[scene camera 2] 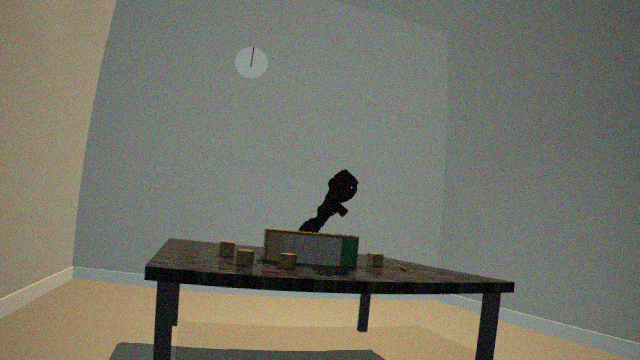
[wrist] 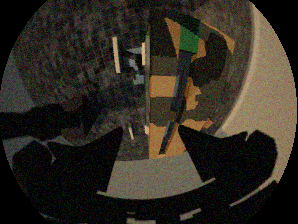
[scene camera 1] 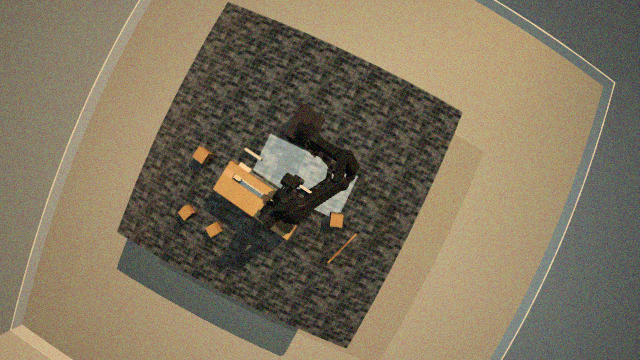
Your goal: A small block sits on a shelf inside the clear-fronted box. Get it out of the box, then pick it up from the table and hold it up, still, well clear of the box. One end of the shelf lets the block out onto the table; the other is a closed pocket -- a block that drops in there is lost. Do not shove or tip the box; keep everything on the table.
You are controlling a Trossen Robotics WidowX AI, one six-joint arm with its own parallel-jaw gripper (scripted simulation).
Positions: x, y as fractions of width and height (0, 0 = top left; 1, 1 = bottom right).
Labels:
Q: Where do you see a box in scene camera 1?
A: At 0.37, 0.51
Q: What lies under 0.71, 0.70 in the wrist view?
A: My gripper.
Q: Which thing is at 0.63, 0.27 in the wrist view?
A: A box.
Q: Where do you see a box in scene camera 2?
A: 0.49, 0.69

